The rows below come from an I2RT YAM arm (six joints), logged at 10 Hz.
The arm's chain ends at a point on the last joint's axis. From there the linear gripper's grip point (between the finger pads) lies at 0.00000 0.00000 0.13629 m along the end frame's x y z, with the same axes.
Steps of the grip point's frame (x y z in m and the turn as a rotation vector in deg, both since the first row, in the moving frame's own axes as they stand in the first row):
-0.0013 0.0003 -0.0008 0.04 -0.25 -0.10
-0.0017 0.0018 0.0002 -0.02 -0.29 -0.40
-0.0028 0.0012 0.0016 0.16 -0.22 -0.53
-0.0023 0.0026 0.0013 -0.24 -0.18 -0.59
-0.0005 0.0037 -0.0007 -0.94 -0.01 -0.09
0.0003 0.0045 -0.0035 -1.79 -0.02 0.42
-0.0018 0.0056 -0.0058 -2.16 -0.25 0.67
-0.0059 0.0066 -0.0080 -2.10 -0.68 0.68
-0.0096 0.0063 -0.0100 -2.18 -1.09 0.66
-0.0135 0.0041 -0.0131 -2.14 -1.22 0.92
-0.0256 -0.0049 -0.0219 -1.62 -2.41 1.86
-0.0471 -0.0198 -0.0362 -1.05 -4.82 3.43
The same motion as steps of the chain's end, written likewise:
-0.0007 0.0004 -0.0008 0.04 -0.25 -0.10
-0.0010 0.0018 0.0002 -0.02 -0.29 -0.40
-0.0023 0.0016 0.0016 0.16 -0.22 -0.53
-0.0019 0.0020 0.0013 -0.24 -0.18 -0.59
-0.0005 0.0015 -0.0007 -0.94 -0.01 -0.09
0.0004 0.0002 -0.0034 -1.79 -0.02 0.42
-0.0012 0.0005 -0.0057 -2.16 -0.25 0.67
-0.0043 0.0016 -0.0079 -2.10 -0.68 0.68
-0.0070 0.0011 -0.0099 -2.18 -1.09 0.66
-0.0106 -0.0010 -0.0130 -2.14 -1.22 0.92
-0.0198 -0.0087 -0.0217 -1.62 -2.41 1.86
-0.0356 -0.0220 -0.0357 -1.05 -4.82 3.43

